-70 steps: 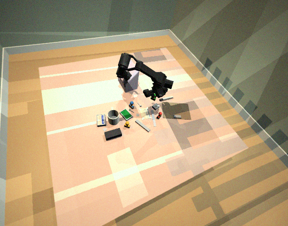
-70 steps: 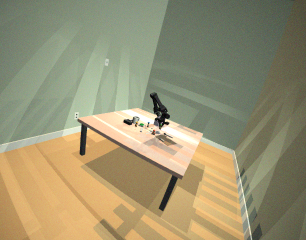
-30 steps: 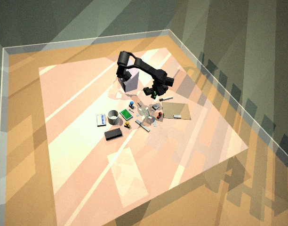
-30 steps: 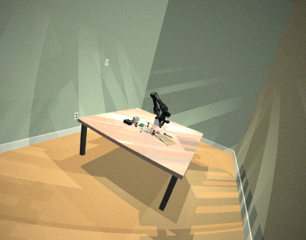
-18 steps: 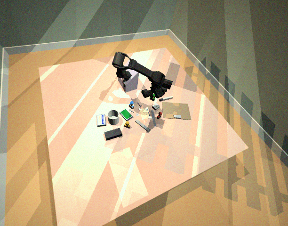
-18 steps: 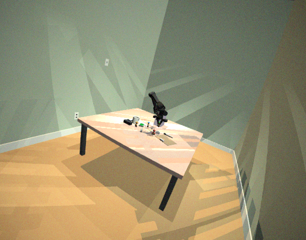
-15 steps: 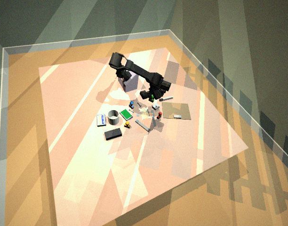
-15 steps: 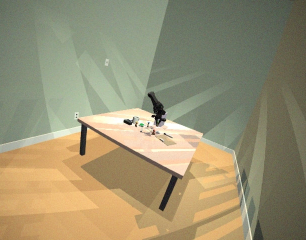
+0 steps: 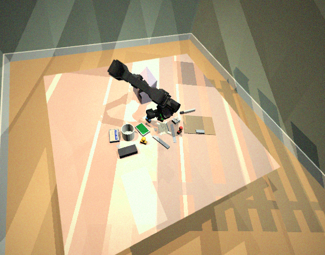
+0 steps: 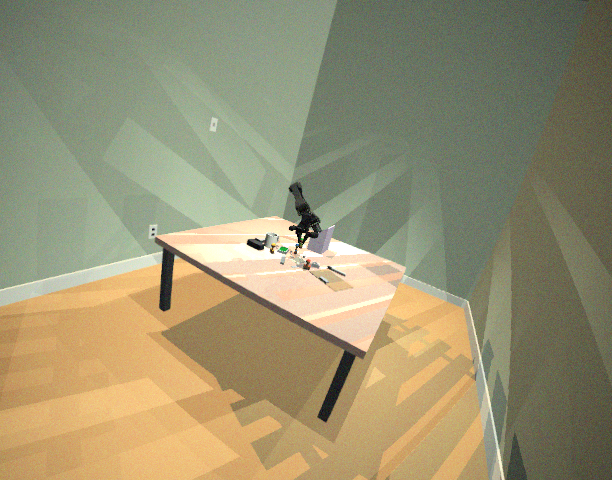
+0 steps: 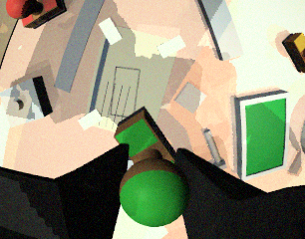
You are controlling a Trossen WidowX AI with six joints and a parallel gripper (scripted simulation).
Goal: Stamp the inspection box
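Now: gripper tip 3 cm past the green ink pad, 12 cm to the left of it and 9 cm above it. The rest, counted from my gripper tip: green stamp: right at my gripper tip; grey bar: 11 cm ahead, 5 cm to the right, 9 cm below; white card: 2 cm ahead, 2 cm to the left, 10 cm below.
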